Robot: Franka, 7 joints.
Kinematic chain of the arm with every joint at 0, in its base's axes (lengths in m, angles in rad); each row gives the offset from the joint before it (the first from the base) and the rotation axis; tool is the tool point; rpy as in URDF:
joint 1: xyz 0 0 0.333 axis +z
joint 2: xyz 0 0 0 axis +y
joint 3: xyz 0 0 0.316 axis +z
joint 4: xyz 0.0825 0 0 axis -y
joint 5: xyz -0.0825 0 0.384 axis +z
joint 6: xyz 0 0 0 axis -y
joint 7: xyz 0.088 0 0 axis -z
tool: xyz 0 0 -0.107 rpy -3.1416 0 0
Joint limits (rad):
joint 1: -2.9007..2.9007
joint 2: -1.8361..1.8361
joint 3: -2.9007..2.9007
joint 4: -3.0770..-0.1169
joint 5: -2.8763..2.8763
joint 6: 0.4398..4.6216
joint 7: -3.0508..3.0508
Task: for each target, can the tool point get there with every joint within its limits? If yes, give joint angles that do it. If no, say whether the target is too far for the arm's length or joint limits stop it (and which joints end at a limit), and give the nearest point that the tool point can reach.
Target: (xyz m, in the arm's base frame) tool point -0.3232 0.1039 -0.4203
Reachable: no: joint limits stop it (at a limit: joint 2) | nearest point -0.3176 0.1021 -0.3584 | short by 0.062 m
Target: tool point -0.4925 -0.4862 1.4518
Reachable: no: too far | nearest point -0.3212 -0.3171 1.0626 | short by 0.458 m
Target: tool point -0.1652 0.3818 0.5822
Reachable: yes | joints -1.9667 0.6808 -2.4391 -2.2481 -0.2541 1.9259 -0.4535
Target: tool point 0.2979 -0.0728 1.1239
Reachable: yes | joints 0.5342 0.4554 -2.2306 -0.6661 -0.1515 3.0747 2.5599
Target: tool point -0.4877 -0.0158 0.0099
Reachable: yes | joints -2.1628 1.5559 -0.6747 -1.6555 -0.9038 1.1597 1.8630
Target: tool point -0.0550 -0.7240 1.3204
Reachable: no: too far | nearest point -0.0385 -0.5068 1.0241 | short by 0.368 m
